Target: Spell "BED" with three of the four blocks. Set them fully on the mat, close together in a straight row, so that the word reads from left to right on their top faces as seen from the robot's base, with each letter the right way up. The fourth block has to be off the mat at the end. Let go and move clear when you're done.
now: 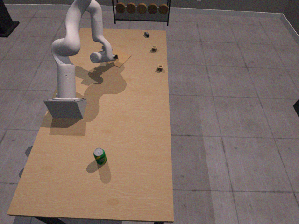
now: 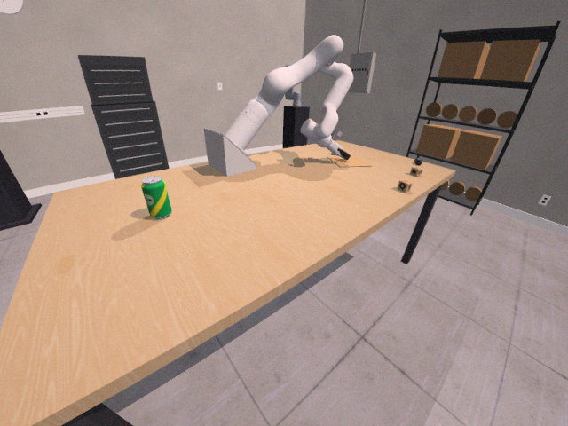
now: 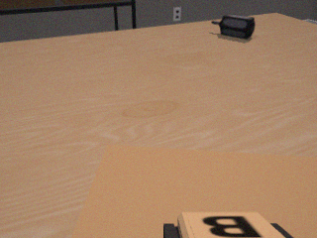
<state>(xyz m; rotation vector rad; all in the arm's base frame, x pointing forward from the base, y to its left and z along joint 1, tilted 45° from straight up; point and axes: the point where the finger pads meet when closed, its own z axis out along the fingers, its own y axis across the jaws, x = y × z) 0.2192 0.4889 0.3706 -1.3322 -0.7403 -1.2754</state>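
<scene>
My gripper is now 30 mm above the tan mat, 20 mm to the right of it and 20 mm short of it. Also, from my hand: green can (1000 mm to the right, 100 mm ahead, 30 mm above); then wooden letter block (360 mm ahead, 160 mm to the left, 10 mm below); then small dark object (410 mm to the left, 270 mm ahead, 20 mm below).
</scene>
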